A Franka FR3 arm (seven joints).
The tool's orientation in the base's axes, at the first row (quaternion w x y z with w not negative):
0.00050, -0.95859, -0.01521, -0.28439
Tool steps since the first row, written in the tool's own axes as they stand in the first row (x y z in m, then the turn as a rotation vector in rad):
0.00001, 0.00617, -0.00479, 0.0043, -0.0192, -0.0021
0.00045, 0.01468, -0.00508, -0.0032, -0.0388, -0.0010
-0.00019, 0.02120, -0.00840, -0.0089, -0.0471, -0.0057
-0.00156, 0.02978, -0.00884, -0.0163, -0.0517, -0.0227
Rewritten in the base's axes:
-0.00242, -0.00621, 0.00407, 0.0019, 0.0193, 0.0040
-0.00196, -0.01471, 0.00462, -0.0044, 0.0387, -0.0012
-0.00411, -0.02128, 0.00710, -0.0120, 0.0468, -0.0004
-0.00525, -0.02990, 0.00679, -0.0276, 0.0510, 0.0097

